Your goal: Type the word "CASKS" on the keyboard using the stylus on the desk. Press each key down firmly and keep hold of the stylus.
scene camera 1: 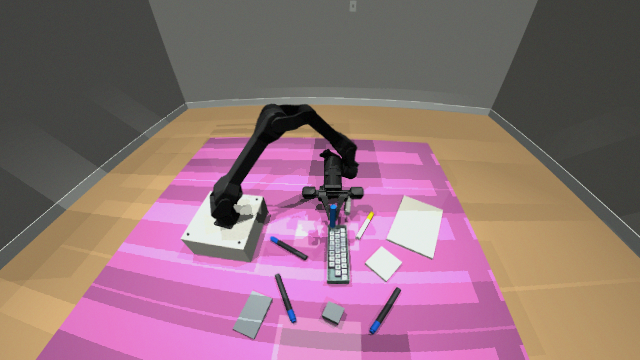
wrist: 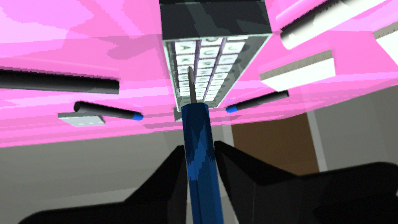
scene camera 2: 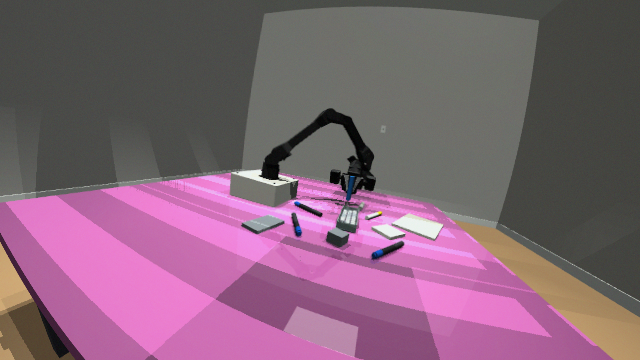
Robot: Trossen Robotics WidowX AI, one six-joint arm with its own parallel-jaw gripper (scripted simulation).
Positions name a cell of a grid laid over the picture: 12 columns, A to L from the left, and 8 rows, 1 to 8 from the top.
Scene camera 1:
my gripper: G5
grey plate: E8
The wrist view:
my gripper: G6
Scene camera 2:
my gripper: G5
